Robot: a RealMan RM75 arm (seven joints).
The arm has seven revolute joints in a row. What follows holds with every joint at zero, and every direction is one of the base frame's.
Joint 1 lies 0.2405 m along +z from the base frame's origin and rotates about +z.
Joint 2 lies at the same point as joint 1 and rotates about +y.
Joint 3 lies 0.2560 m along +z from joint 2 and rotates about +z.
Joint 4 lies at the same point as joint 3 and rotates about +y.
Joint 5 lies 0.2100 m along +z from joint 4 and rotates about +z.
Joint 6 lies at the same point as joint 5 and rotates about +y.
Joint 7 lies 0.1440 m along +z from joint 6 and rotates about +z.
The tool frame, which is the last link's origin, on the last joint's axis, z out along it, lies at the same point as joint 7; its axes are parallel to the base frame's.
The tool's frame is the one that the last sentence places.
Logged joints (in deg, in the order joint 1, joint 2, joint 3, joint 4, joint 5, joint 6, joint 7), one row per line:
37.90 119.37 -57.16 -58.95 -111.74 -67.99 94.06
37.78 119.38 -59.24 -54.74 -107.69 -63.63 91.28
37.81 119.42 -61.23 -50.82 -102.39 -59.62 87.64
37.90 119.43 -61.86 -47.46 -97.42 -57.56 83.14
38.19 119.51 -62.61 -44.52 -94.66 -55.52 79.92
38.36 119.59 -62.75 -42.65 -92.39 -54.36 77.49
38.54 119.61 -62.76 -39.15 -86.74 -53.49 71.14
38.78 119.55 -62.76 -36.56 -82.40 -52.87 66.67
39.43 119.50 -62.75 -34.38 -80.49 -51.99 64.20
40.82 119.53 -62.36 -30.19 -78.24 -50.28 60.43
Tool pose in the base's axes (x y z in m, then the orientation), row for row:
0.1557 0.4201 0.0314 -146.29 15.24 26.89
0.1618 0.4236 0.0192 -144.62 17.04 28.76
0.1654 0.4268 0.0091 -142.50 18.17 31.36
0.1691 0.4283 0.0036 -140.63 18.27 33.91
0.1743 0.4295 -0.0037 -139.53 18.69 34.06
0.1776 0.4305 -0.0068 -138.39 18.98 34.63
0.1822 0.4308 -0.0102 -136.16 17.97 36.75
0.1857 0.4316 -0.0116 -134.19 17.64 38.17
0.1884 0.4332 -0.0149 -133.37 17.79 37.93
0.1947 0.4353 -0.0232 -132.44 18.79 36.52
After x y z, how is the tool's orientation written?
As a rotation vector, in degrees.
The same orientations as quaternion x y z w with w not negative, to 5 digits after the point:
-0.94399 0.09834 0.17352 0.26287
-0.93758 0.11047 0.18645 0.27200
-0.92932 0.11850 0.20452 0.28371
-0.92186 0.11976 0.22229 0.29396
-0.91836 0.12301 0.22418 0.30205
-0.91433 0.12540 0.22880 0.30973
-0.90600 0.11957 0.24453 0.32414
-0.89846 0.11811 0.25557 0.33690
-0.89592 0.11950 0.25480 0.34370
-0.89365 0.12679 0.24642 0.35297

